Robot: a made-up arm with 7 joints. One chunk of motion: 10 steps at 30 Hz.
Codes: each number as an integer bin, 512 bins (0 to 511) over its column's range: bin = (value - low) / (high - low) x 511, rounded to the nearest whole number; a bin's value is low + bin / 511 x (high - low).
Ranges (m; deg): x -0.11..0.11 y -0.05..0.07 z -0.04..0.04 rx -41..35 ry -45..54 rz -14..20
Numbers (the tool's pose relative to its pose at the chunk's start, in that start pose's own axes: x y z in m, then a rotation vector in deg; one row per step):
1: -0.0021 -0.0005 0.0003 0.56 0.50 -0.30
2: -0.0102 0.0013 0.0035 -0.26 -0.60 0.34
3: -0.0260 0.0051 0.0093 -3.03 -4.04 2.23
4: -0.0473 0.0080 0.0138 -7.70 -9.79 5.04
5: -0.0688 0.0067 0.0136 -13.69 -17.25 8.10
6: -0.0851 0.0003 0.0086 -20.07 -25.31 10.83
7: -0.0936 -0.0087 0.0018 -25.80 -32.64 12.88
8: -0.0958 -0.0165 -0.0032 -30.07 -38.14 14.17
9: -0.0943 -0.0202 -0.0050 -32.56 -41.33 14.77
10: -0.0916 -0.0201 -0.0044 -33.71 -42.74 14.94
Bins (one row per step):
1: 251 211 257 279 235 206
2: 232 218 278 274 229 216
3: 195 235 315 255 211 244
4: 146 247 344 224 182 286
5: 96 241 342 184 143 332
6: 58 214 310 141 102 373
7: 38 176 267 102 64 404
8: 33 143 235 73 35 423
9: 36 127 224 57 19 432
10: 43 127 227 49 12 435

